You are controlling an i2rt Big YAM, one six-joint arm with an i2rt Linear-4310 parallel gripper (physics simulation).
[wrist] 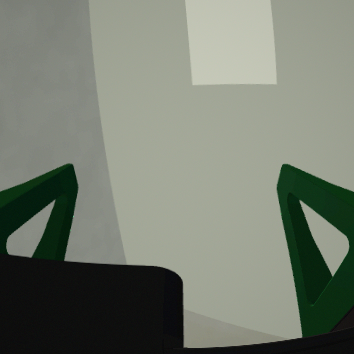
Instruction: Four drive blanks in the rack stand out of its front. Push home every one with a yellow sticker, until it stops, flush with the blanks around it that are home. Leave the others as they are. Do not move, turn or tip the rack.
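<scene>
My gripper (177, 175) is open, with its two green fingers wide apart at the left and right of the wrist view. No object shows between the fingertips. The rack, the drive blanks and the yellow stickers do not show in the wrist view.
A pale grey-green surface (200, 175) fills the middle and right, with a lighter rectangular patch (232, 45) at the top. A mottled grey surface (45, 90) lies at the left. A black part (85, 305) covers the lower left.
</scene>
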